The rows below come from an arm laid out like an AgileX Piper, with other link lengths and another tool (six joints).
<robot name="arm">
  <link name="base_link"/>
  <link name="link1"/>
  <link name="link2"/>
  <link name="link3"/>
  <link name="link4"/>
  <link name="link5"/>
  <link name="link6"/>
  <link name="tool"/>
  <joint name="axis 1" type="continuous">
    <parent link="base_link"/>
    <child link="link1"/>
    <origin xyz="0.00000 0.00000 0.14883"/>
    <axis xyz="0 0 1"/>
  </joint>
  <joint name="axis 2" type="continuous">
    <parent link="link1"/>
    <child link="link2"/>
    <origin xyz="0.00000 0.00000 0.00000"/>
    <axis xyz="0 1 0"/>
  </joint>
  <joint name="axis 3" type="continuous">
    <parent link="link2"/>
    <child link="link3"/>
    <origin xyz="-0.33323 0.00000 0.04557"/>
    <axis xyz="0 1 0"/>
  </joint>
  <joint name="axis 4" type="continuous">
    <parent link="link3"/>
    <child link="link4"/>
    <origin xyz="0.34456 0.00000 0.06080"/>
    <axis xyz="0.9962 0 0.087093"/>
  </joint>
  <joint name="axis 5" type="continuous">
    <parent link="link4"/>
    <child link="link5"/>
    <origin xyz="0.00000 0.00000 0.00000"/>
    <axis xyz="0 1 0"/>
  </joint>
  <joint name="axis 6" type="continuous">
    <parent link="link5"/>
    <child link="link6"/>
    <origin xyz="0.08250 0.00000 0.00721"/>
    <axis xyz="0.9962 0 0.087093"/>
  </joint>
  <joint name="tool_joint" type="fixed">
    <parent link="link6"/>
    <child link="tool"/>
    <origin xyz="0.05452 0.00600 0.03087" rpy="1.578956 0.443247 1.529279"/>
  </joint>
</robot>
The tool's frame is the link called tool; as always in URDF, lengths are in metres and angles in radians. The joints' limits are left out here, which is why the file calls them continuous.
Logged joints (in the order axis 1, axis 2, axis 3, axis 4, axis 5, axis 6), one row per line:
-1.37, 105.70, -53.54, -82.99, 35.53, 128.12
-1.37, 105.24, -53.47, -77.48, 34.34, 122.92
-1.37, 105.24, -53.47, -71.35, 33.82, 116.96
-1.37, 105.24, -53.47, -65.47, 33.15, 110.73
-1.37, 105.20, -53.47, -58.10, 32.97, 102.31
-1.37, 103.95, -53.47, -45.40, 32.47, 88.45
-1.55, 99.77, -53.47, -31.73, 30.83, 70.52
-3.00, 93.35, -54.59, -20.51, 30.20, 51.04
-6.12, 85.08, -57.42, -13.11, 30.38, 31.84
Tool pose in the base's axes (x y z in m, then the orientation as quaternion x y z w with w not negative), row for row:
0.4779, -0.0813, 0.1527, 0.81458, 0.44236, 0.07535, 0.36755
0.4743, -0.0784, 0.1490, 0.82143, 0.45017, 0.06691, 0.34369
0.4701, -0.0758, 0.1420, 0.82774, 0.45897, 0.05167, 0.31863
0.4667, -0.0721, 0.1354, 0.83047, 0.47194, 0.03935, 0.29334
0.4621, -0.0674, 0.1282, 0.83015, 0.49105, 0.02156, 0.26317
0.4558, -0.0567, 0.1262, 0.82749, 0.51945, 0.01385, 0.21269
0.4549, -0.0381, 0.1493, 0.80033, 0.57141, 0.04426, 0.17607
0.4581, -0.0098, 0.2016, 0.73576, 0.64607, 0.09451, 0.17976
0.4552, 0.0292, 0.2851, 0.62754, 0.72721, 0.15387, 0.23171
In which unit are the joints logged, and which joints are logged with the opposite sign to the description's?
The joints are logged in degrees. Opposite sign: axis 1.
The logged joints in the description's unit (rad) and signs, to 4 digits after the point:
0.0239, 1.8448, -0.9344, -1.4484, 0.6201, 2.2361
0.0239, 1.8368, -0.9332, -1.3523, 0.5993, 2.1454
0.0239, 1.8368, -0.9332, -1.2453, 0.5903, 2.0413
0.0239, 1.8368, -0.9332, -1.1427, 0.5786, 1.9326
0.0239, 1.8361, -0.9332, -1.0140, 0.5754, 1.7856
0.0239, 1.8143, -0.9332, -0.7924, 0.5667, 1.5437
0.0271, 1.7413, -0.9332, -0.5538, 0.5381, 1.2308
0.0524, 1.6293, -0.9528, -0.3580, 0.5271, 0.8908
0.1068, 1.4849, -1.0022, -0.2288, 0.5302, 0.5557

